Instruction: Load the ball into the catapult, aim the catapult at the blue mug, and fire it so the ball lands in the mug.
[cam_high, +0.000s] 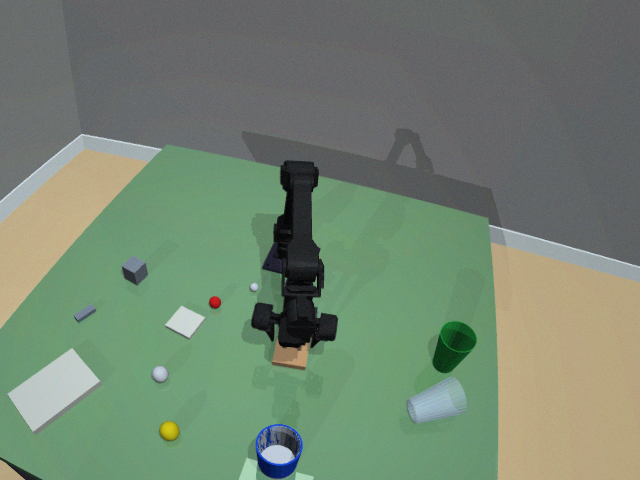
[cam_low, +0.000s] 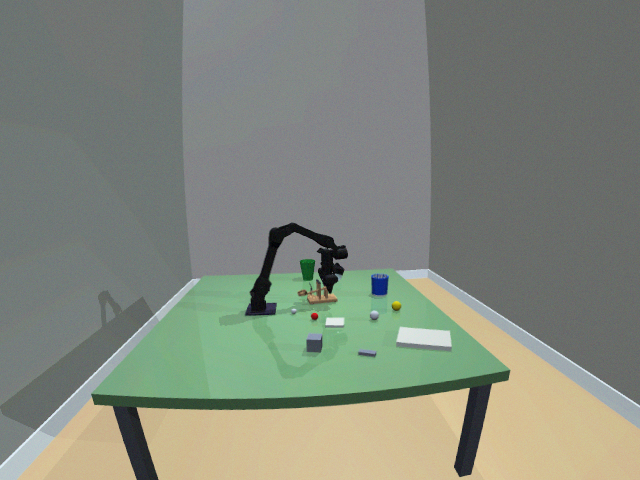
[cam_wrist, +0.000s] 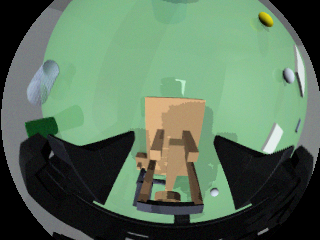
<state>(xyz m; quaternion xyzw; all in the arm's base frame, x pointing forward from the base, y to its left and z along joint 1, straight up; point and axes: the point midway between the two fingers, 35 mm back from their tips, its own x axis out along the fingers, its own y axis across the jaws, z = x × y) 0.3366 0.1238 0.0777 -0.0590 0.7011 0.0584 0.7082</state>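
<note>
My gripper tip is 7 cm past the red ball, 23 cm to the left of it and 4 cm above it. Also, from my gripper tip: white tile: 1 cm ahead, 28 cm to the right, 5 cm below; then small white ball: 17 cm behind, 16 cm to the right, 4 cm below; then wooden catapult: 7 cm behind, 1 cm to the left.
</note>
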